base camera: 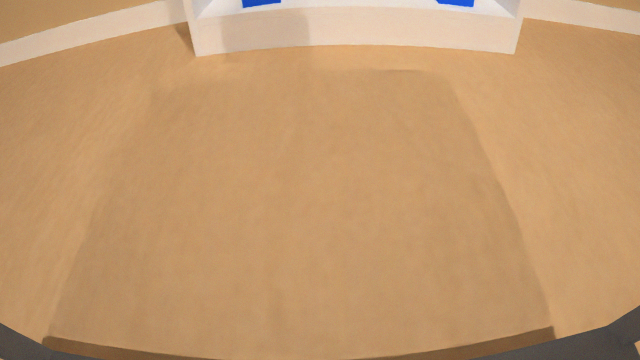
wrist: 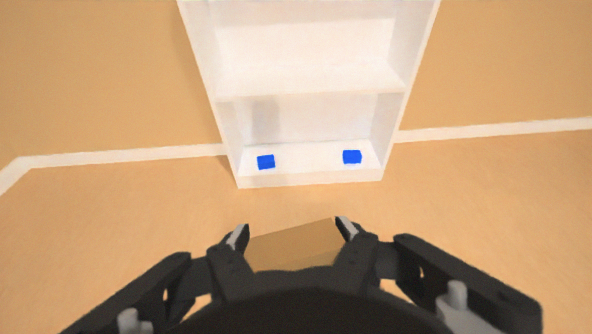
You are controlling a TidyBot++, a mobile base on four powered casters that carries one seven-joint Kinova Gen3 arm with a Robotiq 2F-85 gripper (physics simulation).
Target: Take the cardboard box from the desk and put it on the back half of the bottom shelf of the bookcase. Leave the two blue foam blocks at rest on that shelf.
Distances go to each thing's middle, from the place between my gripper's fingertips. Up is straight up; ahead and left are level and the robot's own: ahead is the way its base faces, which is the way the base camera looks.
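Labels:
So you can picture it, the cardboard box [wrist: 318, 243] is 1 cm below my hand, and it's also 1 cm to the right of my hand and 5 cm behind it.

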